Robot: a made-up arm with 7 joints. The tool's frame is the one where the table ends. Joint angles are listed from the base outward.
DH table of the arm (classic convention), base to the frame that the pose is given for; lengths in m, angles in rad. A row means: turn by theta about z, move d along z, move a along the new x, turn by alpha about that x. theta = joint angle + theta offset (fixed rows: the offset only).
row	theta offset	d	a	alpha
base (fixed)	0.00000	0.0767	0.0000	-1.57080
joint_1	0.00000	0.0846	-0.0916	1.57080
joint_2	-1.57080	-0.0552	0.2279	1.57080
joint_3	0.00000	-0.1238	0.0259	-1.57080
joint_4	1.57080	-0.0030	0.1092	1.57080
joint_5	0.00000	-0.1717	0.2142	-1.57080
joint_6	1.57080	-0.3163	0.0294	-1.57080
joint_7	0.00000	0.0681	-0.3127	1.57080
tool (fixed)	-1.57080	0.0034	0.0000	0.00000
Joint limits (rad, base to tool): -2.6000..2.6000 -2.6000..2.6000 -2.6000..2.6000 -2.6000..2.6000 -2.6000..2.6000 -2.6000..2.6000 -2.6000..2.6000
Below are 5 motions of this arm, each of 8 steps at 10 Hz.
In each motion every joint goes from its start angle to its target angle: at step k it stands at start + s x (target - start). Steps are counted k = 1, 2, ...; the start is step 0. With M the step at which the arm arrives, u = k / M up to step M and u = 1 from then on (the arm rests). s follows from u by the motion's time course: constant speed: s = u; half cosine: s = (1 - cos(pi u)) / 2; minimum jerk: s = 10 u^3 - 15 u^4 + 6 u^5.
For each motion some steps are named. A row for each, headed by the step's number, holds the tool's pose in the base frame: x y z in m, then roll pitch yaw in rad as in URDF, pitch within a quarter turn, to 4 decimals.
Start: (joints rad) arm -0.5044 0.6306 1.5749 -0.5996 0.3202 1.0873 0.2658
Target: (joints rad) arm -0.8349 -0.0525 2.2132 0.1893 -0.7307 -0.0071 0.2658
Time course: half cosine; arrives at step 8
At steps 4, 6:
4: 0.2281 -0.2107 0.5357 -2.1246 -0.4070 0.0045
6: -0.0036 -0.3214 0.3635 -1.7990 -0.7283 -0.7929

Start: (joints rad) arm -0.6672 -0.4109 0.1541 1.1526 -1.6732 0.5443 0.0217
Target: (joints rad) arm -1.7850 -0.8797 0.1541 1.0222 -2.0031 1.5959 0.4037
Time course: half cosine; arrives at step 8
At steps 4, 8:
4: 0.2079 -0.3541 -0.4064 0.2572 0.7386 1.1640
8: 0.4766 -0.1338 -0.3547 -0.0639 0.1184 1.4841

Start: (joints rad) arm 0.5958 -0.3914 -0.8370 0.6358 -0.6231 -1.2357 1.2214
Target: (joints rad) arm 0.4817 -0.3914 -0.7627 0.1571 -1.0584 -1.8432 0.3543
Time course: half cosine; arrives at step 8
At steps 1, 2, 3, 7, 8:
1: 0.0839 0.0349 0.1064 -1.7542 0.9571 -1.2983
2: 0.0638 0.0273 0.1040 -1.8354 0.9190 -1.4716
3: 0.0338 0.0238 0.1078 -1.9148 0.8337 -1.6859
7: -0.0430 0.0994 0.1712 -1.8627 0.3368 -2.1208
8: -0.0445 0.1072 0.1752 -1.8502 0.3055 -2.1327

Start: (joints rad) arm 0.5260 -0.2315 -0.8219 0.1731 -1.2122 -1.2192 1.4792
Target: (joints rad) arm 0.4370 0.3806 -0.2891 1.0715 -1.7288 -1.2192 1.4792
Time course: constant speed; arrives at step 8
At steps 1, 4, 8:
1: 0.1013 0.1335 -0.0090 3.0216 1.0627 -1.9018
4: -0.0548 0.1700 -0.0037 -3.0753 1.0895 -1.0707
8: -0.1992 0.0421 -0.0490 -2.9850 0.9225 -0.0925

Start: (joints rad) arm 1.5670 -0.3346 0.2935 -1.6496 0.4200 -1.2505 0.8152
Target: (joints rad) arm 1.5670 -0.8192 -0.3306 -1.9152 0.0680 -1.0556 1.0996
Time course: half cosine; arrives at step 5
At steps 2, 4, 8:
2: -0.0927 -0.4410 0.1515 1.3768 -1.2385 1.1853
4: -0.1601 -0.4143 0.3322 0.3141 -0.9797 1.5766
8: -0.1757 -0.4022 0.3605 0.1678 -0.9226 1.6142

